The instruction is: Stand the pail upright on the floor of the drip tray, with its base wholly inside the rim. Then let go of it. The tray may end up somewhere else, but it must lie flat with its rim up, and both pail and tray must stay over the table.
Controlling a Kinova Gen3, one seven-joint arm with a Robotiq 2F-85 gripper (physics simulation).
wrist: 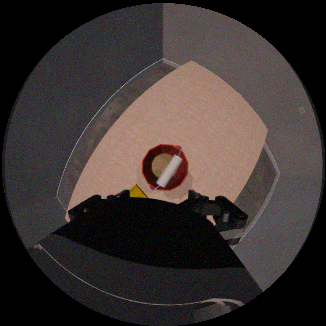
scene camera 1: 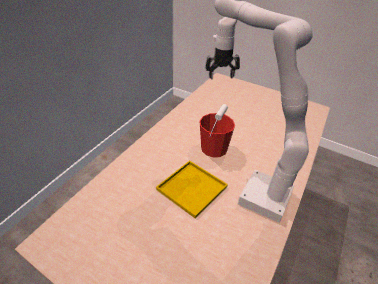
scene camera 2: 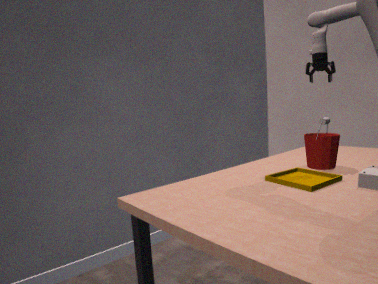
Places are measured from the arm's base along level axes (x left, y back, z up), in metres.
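Pixels of known places: gripper, fingertip midpoint: [wrist: 158, 196] [scene camera 1: 221, 78] [scene camera 2: 320, 82]; arm's base at its link origin: [scene camera 1: 277, 194].
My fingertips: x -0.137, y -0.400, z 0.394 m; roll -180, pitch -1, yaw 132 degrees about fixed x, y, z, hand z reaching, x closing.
Observation:
For each thing: its top centre in the pictures, then the offset to it from my fingertips. "*": a spot on its surface instead. Level surfaces: height alone.
- red pail at a spot on its surface: [wrist: 148, 176] * dx +0.043, dy -0.034, dz -0.321 m
- yellow drip tray at its top centre: [scene camera 1: 192, 185] [scene camera 2: 303, 175] [wrist: 134, 212] dx +0.278, dy +0.038, dz -0.425 m
- table at its surface level: dz -0.447 m
The red pail [scene camera 1: 215, 142] [scene camera 2: 321, 151] [wrist: 148, 176] stands upright on the table beside the drip tray, and its white handle grip [scene camera 1: 221, 112] [scene camera 2: 326, 120] [wrist: 169, 171] is raised above the rim. The yellow drip tray [scene camera 1: 192, 192] [scene camera 2: 305, 180] [wrist: 136, 192] lies flat with its rim up; in the wrist view a corner of it shows. My gripper [scene camera 1: 222, 75] [scene camera 2: 320, 78] [wrist: 158, 196] is open and empty, pointing down, high above the pail. My own body hides most of the tray in the wrist view.
The white robot base [scene camera 1: 260, 196] [scene camera 2: 369, 179] stands on the table [scene camera 1: 100, 200] [scene camera 2: 200, 215] [wrist: 200, 105], to the right of the tray. The arm rises from it and reaches over the table. A dark grey wall stands to the left, beyond the table's edge.

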